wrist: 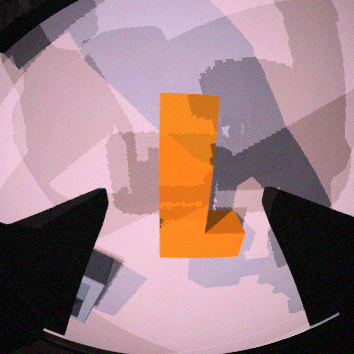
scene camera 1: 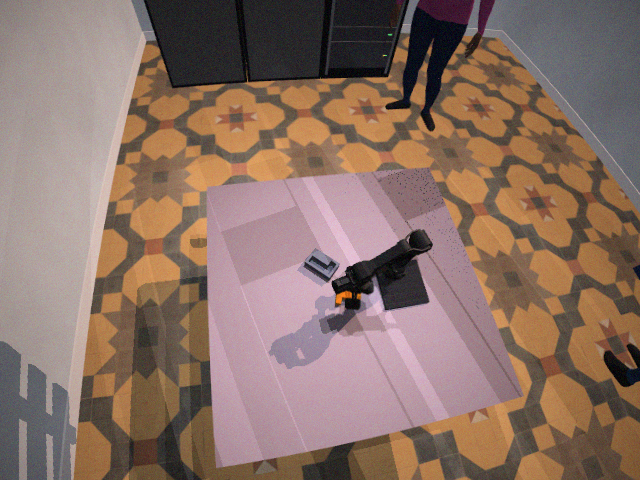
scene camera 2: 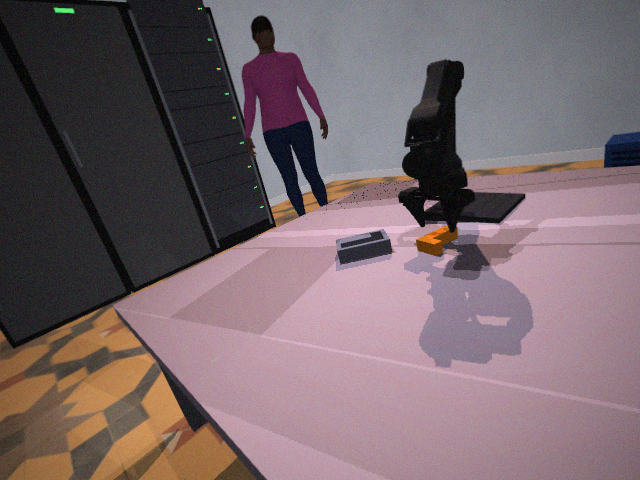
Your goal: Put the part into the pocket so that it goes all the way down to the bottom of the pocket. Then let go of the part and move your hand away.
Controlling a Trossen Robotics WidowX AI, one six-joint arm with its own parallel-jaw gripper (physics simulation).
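Frame: origin at the arm's base, x ahead, y left, z up, level; millimetres.
Where they show: gripper, fingertip midpoint: [wrist: 186, 195] [scene camera 1: 349, 294] [scene camera 2: 437, 229]; arm's base, link origin: [scene camera 1: 391, 274].
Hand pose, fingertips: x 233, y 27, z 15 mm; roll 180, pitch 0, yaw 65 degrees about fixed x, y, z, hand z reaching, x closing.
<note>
Each offset is from my fingertips to the top centre of the thing. Level surfaces: height alone.
The part, an orange L-shaped block @(dy +12, dx +9, dz -8 mm) [scene camera 1: 341, 297] [scene camera 2: 430, 243] [wrist: 185, 175], lies flat on the table. The pocket is a slot in a grey block @(dy -186, dx +59, dz -2 mm) [scene camera 1: 321, 265] [scene camera 2: 364, 249] [wrist: 89, 295], which stands on the table beside the part; in the wrist view a finger hides much of it. My gripper [scene camera 2: 438, 227] [wrist: 186, 195] is open and empty, its fingers pointing down close above the part. In the wrist view the part shows between the two fingers, its long leg running up the view and its short foot toward the right finger. In scene camera 1 the arm hides some of the part.
The arm's dark base plate [scene camera 1: 405, 291] [scene camera 2: 491, 209] lies on the pink table @(dz -38 mm) [scene camera 1: 258, 413] [scene camera 2: 310, 403] behind the gripper. A person [scene camera 1: 434, 46] [scene camera 2: 279, 103] stands on the floor beyond the table, near dark cabinets [scene camera 1: 281, 41] [scene camera 2: 67, 129]. Another person's feet show at the right in scene camera 1.
</note>
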